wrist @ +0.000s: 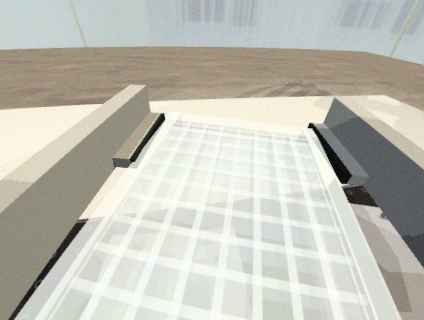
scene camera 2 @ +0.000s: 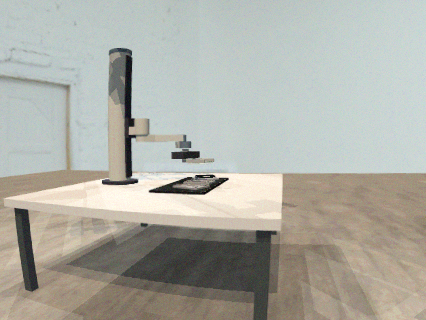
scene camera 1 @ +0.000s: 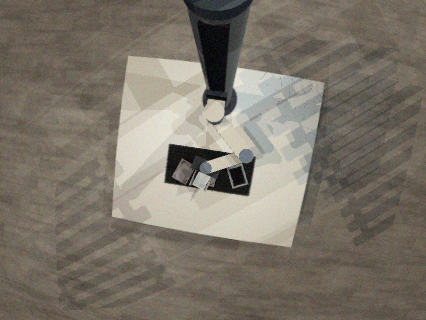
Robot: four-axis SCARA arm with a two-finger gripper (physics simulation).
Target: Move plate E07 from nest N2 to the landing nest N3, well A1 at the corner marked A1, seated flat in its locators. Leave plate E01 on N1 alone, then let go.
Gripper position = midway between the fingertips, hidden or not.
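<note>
My gripper (wrist: 237, 107) is holding a pale gridded plate (wrist: 214, 211); the plate is clear of everything else.
</note>
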